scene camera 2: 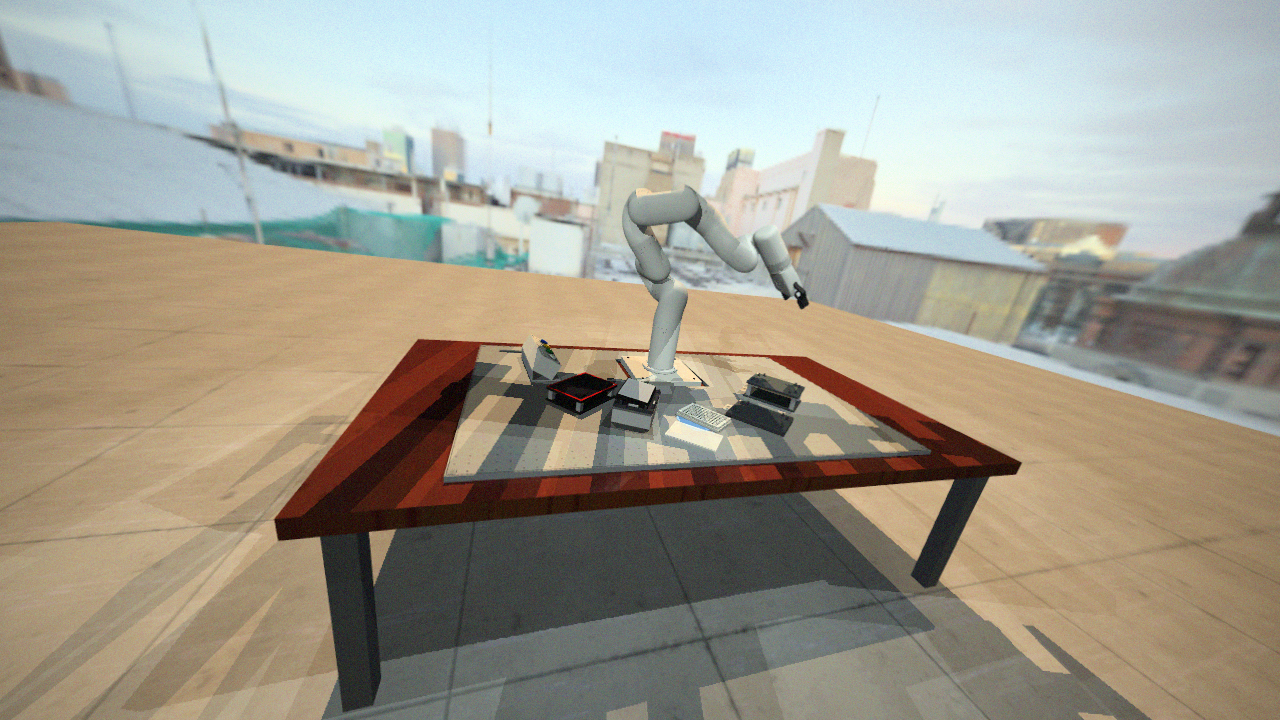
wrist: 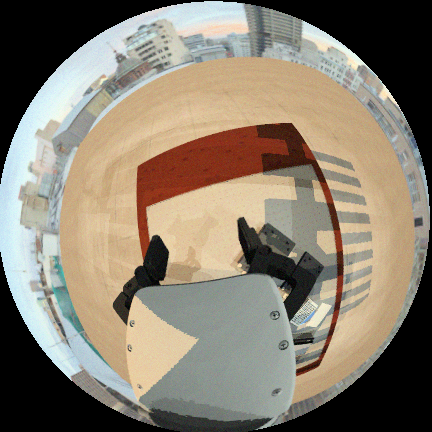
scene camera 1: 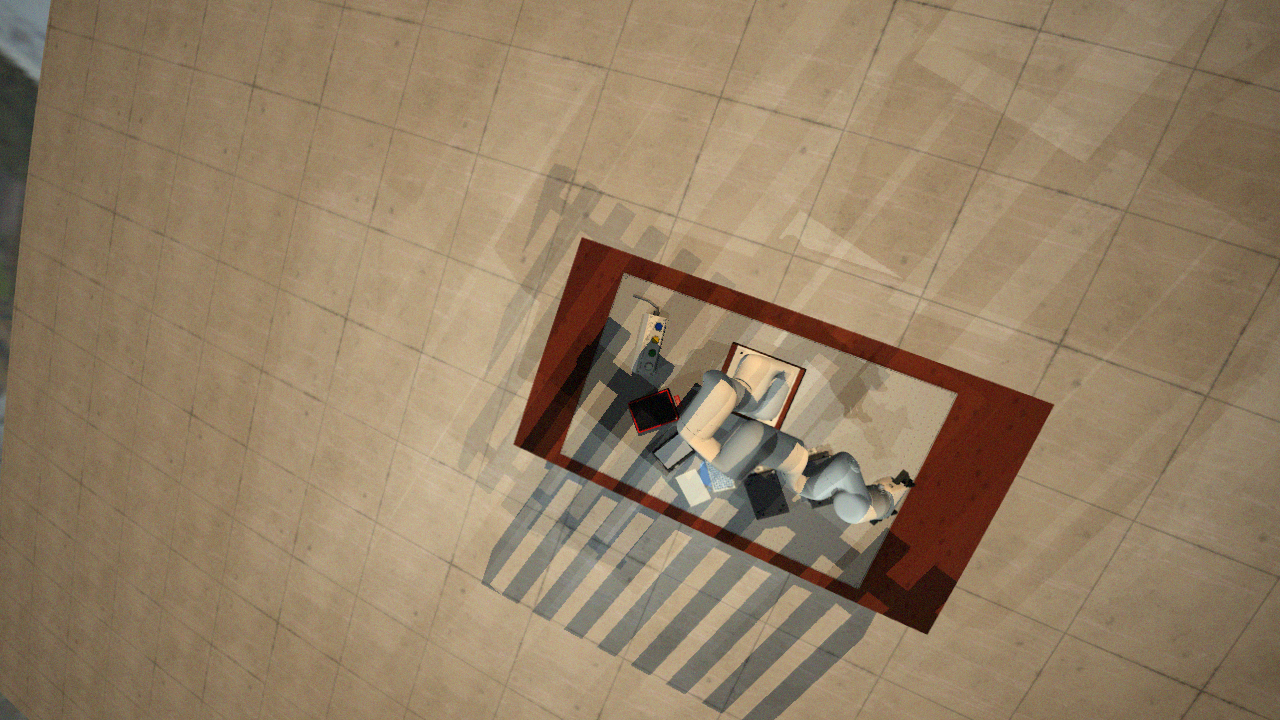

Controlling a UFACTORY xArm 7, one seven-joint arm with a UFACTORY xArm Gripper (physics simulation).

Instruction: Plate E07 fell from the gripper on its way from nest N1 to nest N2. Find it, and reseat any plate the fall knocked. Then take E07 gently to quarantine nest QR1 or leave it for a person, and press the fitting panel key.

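Frame: origin at the arm's base, x back, y right, z up, level; centimetres.
Seen in the pictures: gripper, fingertip midpoint: (scene camera 2: 796,302) (wrist: 198,236) (scene camera 1: 900,495); arm's base, link origin: (scene camera 2: 659,367).
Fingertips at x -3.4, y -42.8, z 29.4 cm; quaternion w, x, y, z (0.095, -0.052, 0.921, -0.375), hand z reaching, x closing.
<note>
Offsets run from my fingertips to a thing's middle.
My gripper (scene camera 1: 891,501) (scene camera 2: 802,297) (wrist: 198,236) is open and empty, high above the table's right end. A pale plate with wells @(dx -32.3, dy +35.8, dz -30.1 cm) (scene camera 2: 704,416) (wrist: 305,312) lies low on the board beside a white flat piece @(dx -42.9, dy +41.2, dz -30.5 cm) (scene camera 1: 693,487) (scene camera 2: 693,435). No label is readable, so I cannot tell which plate is E07. A black nest @(dx -29.5, dy +18.3, dz -29.6 cm) (scene camera 1: 766,494) (scene camera 2: 759,416) (wrist: 311,264) is right of the well plate. A dark grey unit @(dx -13.3, dy +6.9, dz -27.7 cm) (scene camera 2: 774,388) (wrist: 277,238) stands behind it. A red-rimmed black nest @(dx -25.3, dy +69.5, dz -28.6 cm) (scene camera 1: 654,410) (scene camera 2: 580,392) is at left. The key panel @(dx -4.8, dy +83.8, dz -26.7 cm) (scene camera 1: 654,333) (scene camera 2: 539,360) stands at the back left.
A dark unit with a light grey top @(dx -32.9, dy +55.5, dz -24.2 cm) (scene camera 1: 673,450) (scene camera 2: 635,396) stands between the red-rimmed nest and the well plate. The arm's base plate (scene camera 2: 632,366) is at the back middle. The arm hides parts of the board in the overhead view. A red-brown table edge (scene camera 1: 993,465) (scene camera 2: 358,465) surrounds the board.
</note>
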